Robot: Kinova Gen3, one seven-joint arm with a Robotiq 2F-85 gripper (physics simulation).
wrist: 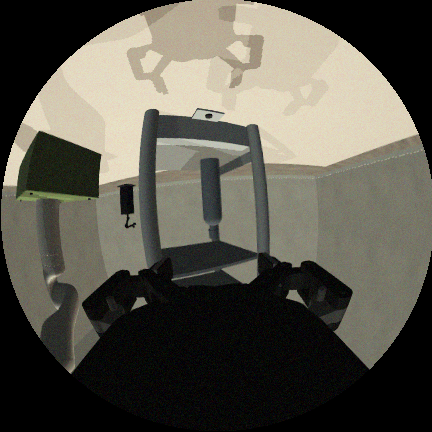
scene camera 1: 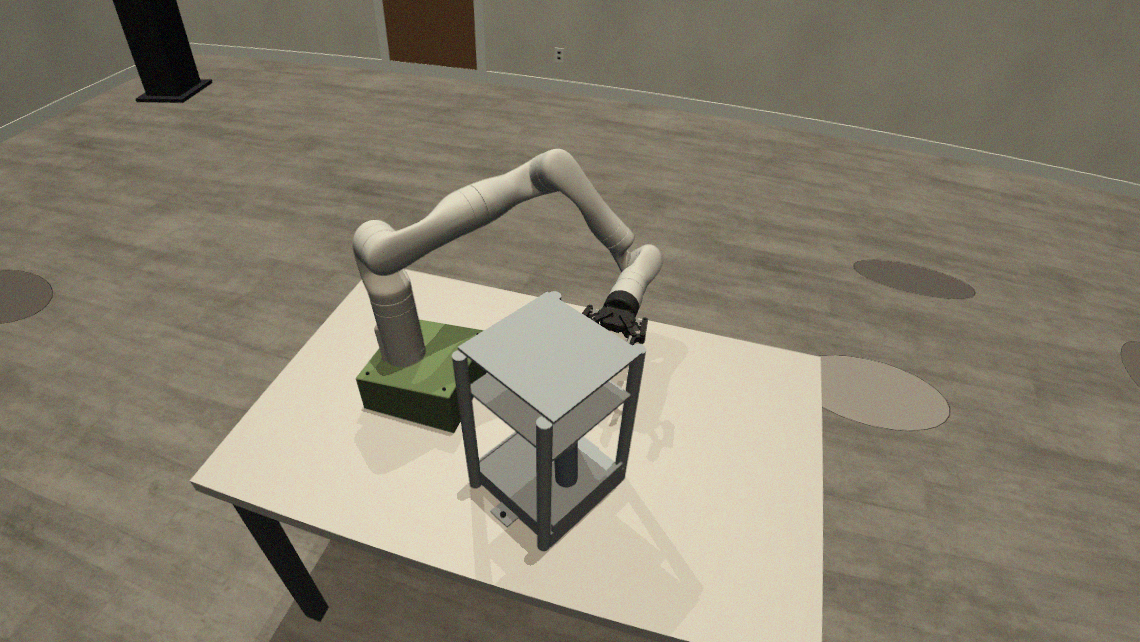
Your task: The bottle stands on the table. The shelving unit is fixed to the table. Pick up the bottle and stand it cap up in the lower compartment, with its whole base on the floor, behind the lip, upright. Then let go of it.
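Frame: origin at the arm's base, x ahead, y down, z left, level; metres.
Seen in the pictures: gripper, fingertip midpoint: (wrist: 214, 265); arm's base, origin of the base link: (wrist: 47, 199) (scene camera 1: 405, 353).
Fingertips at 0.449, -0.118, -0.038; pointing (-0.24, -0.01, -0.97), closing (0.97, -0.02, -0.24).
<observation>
Pixels of each thing's top centre, then the offset from my fingertips to it, as dx, dy, dz. "*": a spot on its surface instead. Level surfaces: height alone.
- dark blue-grey bottle, middle of its top: (scene camera 1: 567, 420) (wrist: 214, 238) -0.055, -0.019, -0.222
- grey shelving unit, middle of its top: (scene camera 1: 550, 349) (wrist: 201, 293) -0.091, -0.160, -0.190
- lip, surface spot: (wrist: 202, 129) * -0.032, +0.194, -0.102
- table, its level: dy +0.221
- middle shelf, surface spot: (wrist: 210, 255) * -0.053, -0.048, -0.175
The dark blue-grey bottle (scene camera 1: 566, 468) (wrist: 211, 192) stands upright, cap up, in the lower compartment of the grey shelving unit (scene camera 1: 550, 354) (wrist: 149, 190). The wrist view is upside down and shows the bottle's neck and cap pointing toward the middle shelf. The base looks to be on the compartment floor behind the lip (wrist: 202, 129), though the lip hides its lowest edge in that view. My gripper (scene camera 1: 614, 326) (wrist: 214, 265) is open and empty. It is outside the unit, at its far side in the scene view, apart from the bottle and at about the height of the top board.
The table (scene camera 1: 741, 478) (wrist: 350, 100) carries the unit, with corner posts, a middle shelf (wrist: 210, 255) and small fixing plates (scene camera 1: 508, 519) (wrist: 200, 113) at its foot. The green base box (scene camera 1: 406, 406) (wrist: 60, 167) under the arm stands beside the unit.
</observation>
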